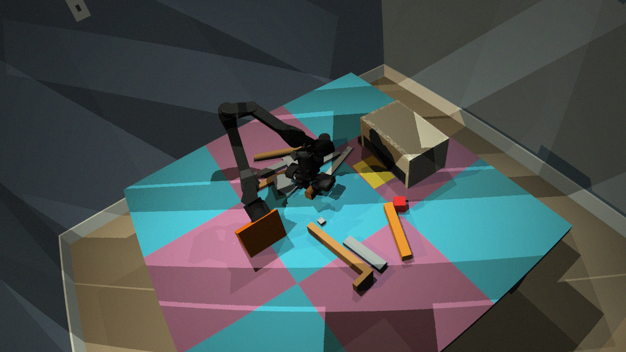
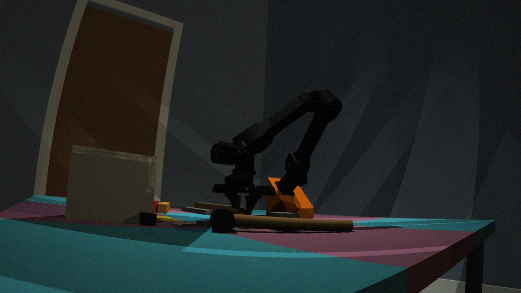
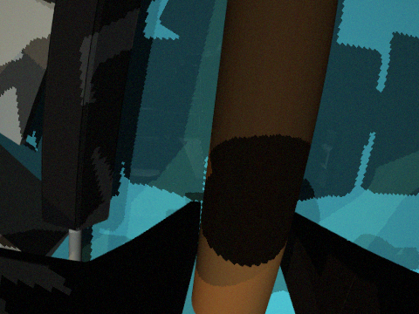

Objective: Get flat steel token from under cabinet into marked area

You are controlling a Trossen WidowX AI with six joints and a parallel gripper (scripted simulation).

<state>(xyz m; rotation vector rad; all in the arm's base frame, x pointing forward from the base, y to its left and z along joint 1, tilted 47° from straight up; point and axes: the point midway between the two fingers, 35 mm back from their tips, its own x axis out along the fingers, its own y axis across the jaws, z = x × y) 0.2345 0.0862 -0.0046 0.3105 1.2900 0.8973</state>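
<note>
Now: the screwdriver 6 cm to the left of my gripper tip and 2 cm behind it. Round my gripper tip: long wooden stick 16 cm to the left, 3 cm behind; small grey cube 13 cm to the right, 6 cm behind; grey block 11 cm to the left, 7 cm behind, 1 cm above.
</note>
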